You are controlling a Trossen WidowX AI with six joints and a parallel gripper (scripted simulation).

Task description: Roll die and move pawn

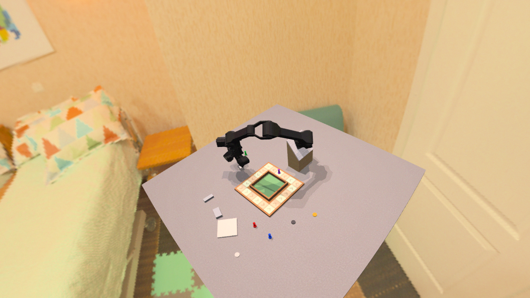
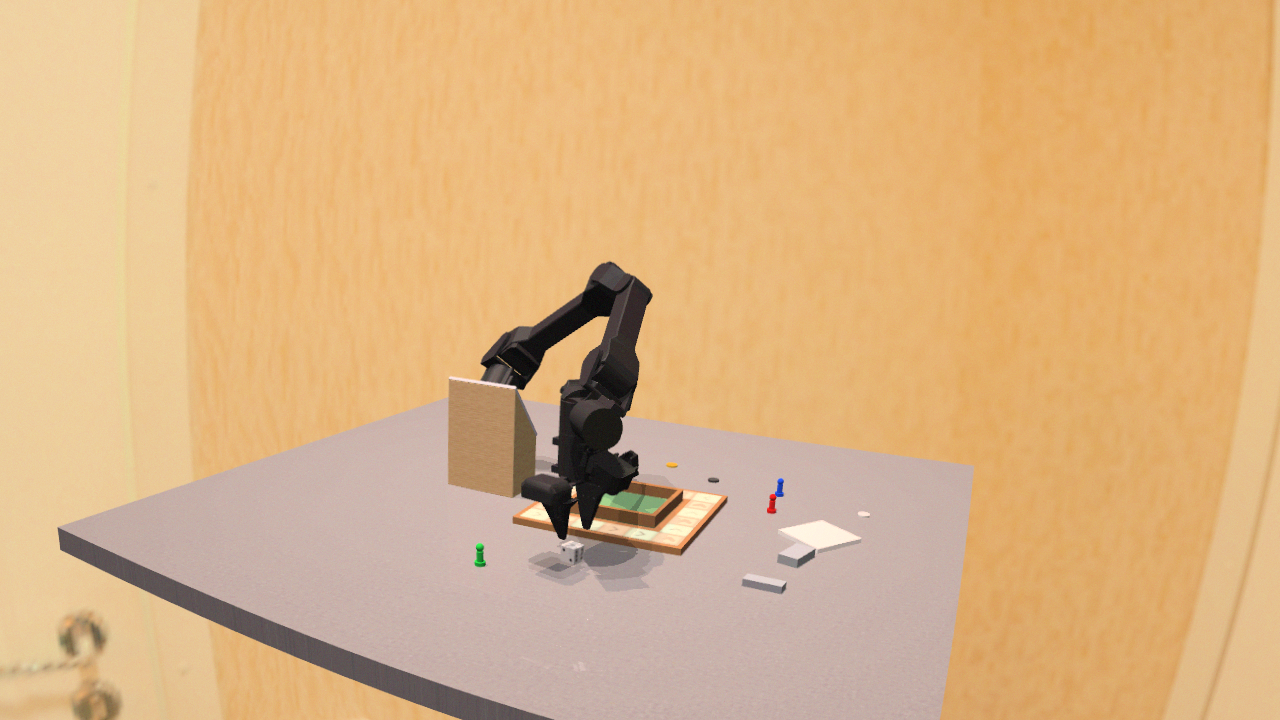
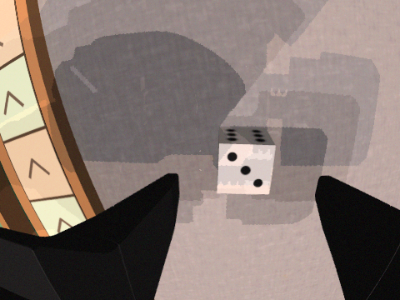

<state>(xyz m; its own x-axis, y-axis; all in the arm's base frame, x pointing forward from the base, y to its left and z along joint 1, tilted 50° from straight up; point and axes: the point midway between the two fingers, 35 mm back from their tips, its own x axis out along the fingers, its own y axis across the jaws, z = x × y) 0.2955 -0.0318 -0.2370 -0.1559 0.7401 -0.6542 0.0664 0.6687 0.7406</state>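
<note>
The white die lies 3 cm below my gripper tip. The rest, counted from my gripper tip: purple pawn 15 cm behind, 19 cm to the left, 2 cm below; green dice tray 4 cm behind, 23 cm to the left, 4 cm below; green pawn 10 cm behind, 10 cm to the right, 3 cm below.
</note>
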